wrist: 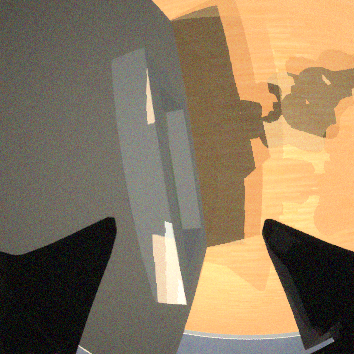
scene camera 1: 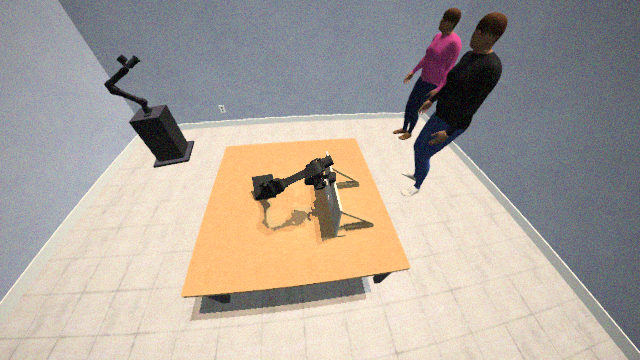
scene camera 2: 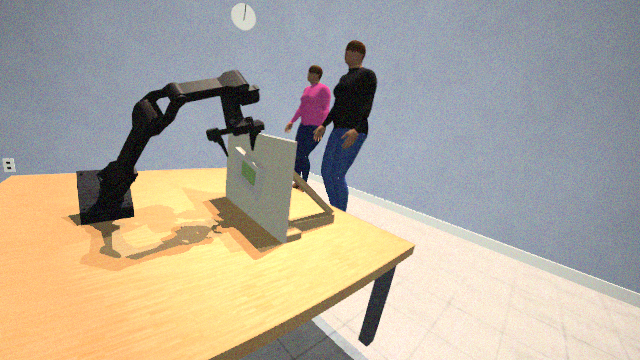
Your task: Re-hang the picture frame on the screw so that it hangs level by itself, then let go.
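Pixels of known places: gripper, fingertip midpoint: [wrist: 191, 227] [scene camera 2: 240, 153]; arm's base at its link origin: [scene camera 1: 266, 188] [scene camera 2: 112, 193].
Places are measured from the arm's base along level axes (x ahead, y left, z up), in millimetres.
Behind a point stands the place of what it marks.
The picture frame [scene camera 2: 248, 173] @[x 401, y -218, z 87 mm] [wrist: 137, 150] @[x 379, y -271, z 148 mm], pale with a green picture, is upright against the front of the grey upright panel [scene camera 1: 334, 215] [scene camera 2: 272, 190] [wrist: 60, 125]. The wrist view looks down on its upper edge. Whether it is exactly level is hard to tell. The screw is hidden. My gripper [scene camera 1: 320, 185] @[x 356, y -224, z 163 mm] [scene camera 2: 240, 152] @[x 356, y -224, z 163 mm] [wrist: 191, 227] @[x 356, y -224, z 163 mm] is open and empty, above the frame near the panel's top, its fingertips wide apart to either side of the frame's line in the wrist view.
Angled braces [scene camera 1: 357, 225] @[x 527, y -442, z -41 mm] [scene camera 2: 312, 192] @[x 506, y -445, z 65 mm] stand behind the panel on the wooden table [scene camera 1: 240, 250] @[x -219, y -388, z -78 mm] [scene camera 2: 150, 310] @[x -23, y -503, z -78 mm]. Two people, one in pink [scene camera 1: 440, 55] [scene camera 2: 315, 102] and one in black [scene camera 1: 472, 90] [scene camera 2: 355, 100], stand beyond the table. A dark pedestal [scene camera 1: 160, 135] carries another arm.
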